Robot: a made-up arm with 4 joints.
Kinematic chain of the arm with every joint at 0, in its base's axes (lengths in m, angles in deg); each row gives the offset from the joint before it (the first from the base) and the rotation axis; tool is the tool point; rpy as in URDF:
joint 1: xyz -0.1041 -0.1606 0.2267 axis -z
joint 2: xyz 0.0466 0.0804 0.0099 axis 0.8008 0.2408 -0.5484
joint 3: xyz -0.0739 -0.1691 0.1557 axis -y
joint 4: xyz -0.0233 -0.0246 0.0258 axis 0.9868 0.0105 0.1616
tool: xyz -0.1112 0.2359 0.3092 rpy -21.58 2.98 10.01
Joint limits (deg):
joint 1: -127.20..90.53
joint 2: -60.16..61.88
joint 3: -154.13..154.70
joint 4: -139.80..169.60
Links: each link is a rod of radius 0.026 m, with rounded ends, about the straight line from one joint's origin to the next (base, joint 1, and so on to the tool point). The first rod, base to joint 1, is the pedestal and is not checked.
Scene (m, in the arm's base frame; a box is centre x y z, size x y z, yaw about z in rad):
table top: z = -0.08
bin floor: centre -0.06 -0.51 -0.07 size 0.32 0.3 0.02 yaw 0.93
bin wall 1: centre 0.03 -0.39 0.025 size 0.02 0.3 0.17 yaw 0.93
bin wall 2: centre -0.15 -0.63 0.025 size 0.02 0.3 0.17 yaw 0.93
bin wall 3: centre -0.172 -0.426 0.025 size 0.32 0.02 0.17 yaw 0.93
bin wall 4: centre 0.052 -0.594 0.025 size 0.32 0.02 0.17 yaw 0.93
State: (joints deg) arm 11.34 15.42 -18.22 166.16
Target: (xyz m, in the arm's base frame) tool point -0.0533 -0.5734 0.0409
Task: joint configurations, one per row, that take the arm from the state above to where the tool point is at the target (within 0.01 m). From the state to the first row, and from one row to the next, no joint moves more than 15 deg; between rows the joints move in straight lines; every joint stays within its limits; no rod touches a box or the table.
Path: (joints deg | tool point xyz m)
1: 18.52 5.49 -29.20 153.89 | -0.4176 -0.5392 0.2326
2: 6.41 6.84 -15.77 152.93 | -0.3066 -0.5995 0.2036
3: -5.71 8.19 -2.33 151.98 | -0.1831 -0.6305 0.1821
4: -17.83 9.53 11.10 151.02 | -0.0563 -0.6304 0.1683
5: -26.01 17.27 7.25 154.65 | -0.0479 -0.6038 0.0997
6: -34.19 25.00 3.40 158.28 | -0.0533 -0.5734 0.0409

